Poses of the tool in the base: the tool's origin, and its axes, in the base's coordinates. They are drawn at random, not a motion.
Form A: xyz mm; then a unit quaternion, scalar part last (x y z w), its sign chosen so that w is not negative.
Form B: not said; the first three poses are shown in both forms.
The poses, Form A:
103 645 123 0.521 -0.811 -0.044 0.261
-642 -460 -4 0.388 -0.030 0.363 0.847
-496 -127 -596 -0.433 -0.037 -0.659 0.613
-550 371 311 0.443 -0.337 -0.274 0.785
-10 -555 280 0.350 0.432 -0.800 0.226
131 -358 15 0.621 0.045 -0.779 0.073
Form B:
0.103 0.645 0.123 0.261 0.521 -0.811 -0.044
-0.642 -0.460 -0.004 0.847 0.388 -0.030 0.363
-0.496 -0.127 -0.596 0.613 -0.433 -0.037 -0.659
-0.550 0.371 0.311 0.785 0.443 -0.337 -0.274
-0.010 -0.555 0.280 0.226 0.350 0.432 -0.800
0.131 -0.358 0.015 0.073 0.621 0.045 -0.779

